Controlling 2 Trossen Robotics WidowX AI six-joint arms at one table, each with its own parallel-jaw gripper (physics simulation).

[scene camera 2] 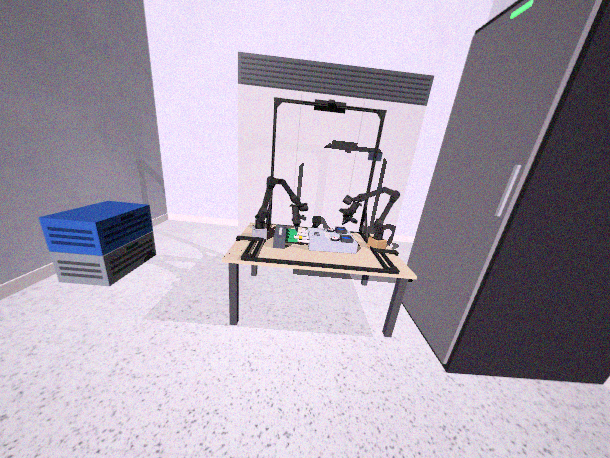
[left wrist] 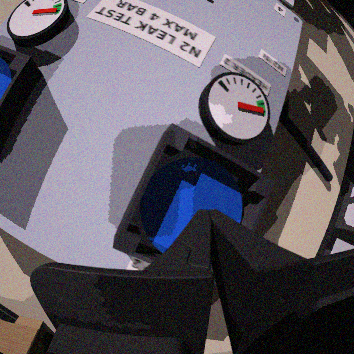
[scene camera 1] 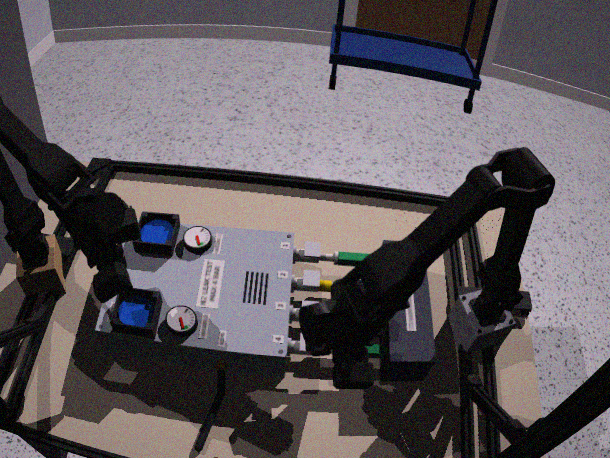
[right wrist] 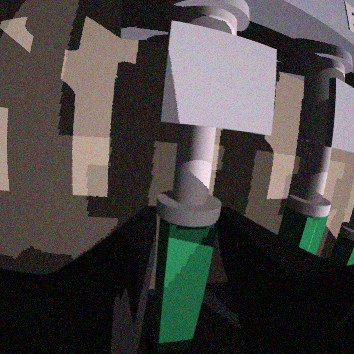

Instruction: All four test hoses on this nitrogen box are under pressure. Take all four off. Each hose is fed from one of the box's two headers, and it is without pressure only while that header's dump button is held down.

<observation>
One and the same spot on a grey nitrogen box: point(left wrist: 101, 101) is point(scene camera 1: 167, 279).
</observation>
